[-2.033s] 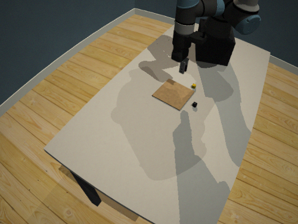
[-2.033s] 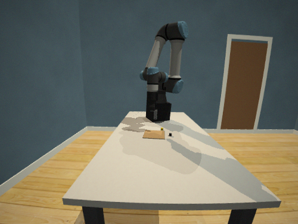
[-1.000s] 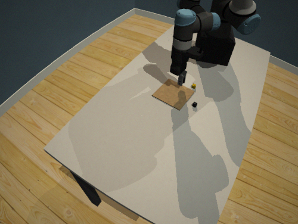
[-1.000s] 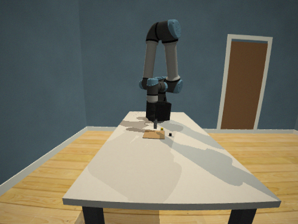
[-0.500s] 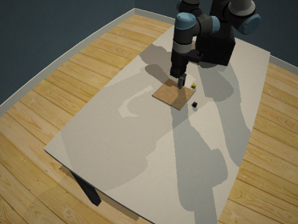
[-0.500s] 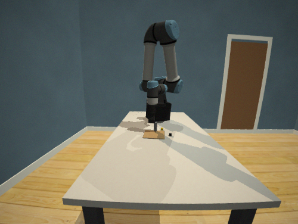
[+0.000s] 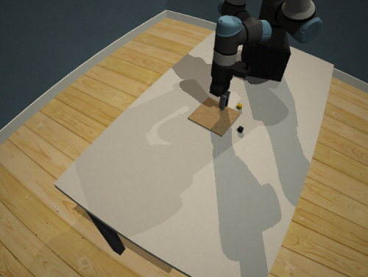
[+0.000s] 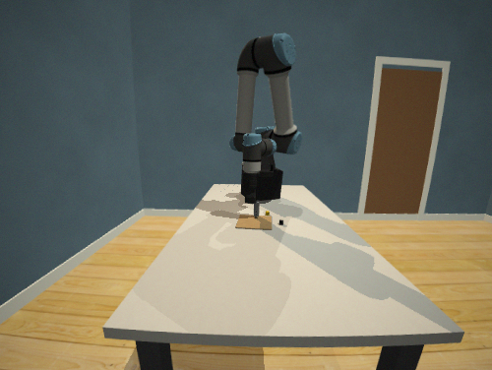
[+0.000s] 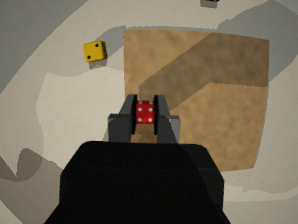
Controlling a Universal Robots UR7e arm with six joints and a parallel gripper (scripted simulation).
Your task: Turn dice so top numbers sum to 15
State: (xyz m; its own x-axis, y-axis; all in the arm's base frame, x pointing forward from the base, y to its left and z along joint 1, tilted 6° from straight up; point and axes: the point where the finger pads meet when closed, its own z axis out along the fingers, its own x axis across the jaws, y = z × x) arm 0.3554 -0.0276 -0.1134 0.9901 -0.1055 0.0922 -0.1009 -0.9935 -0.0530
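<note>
Right now the red die is 10 mm below my hand. Round my hand: black die (70 mm ahead, 100 mm to the left, 20 mm below); then yellow die (40 mm behind, 50 mm to the left, 20 mm below); then brown mat (50 mm ahead, 10 mm to the right, 30 mm below).
</note>
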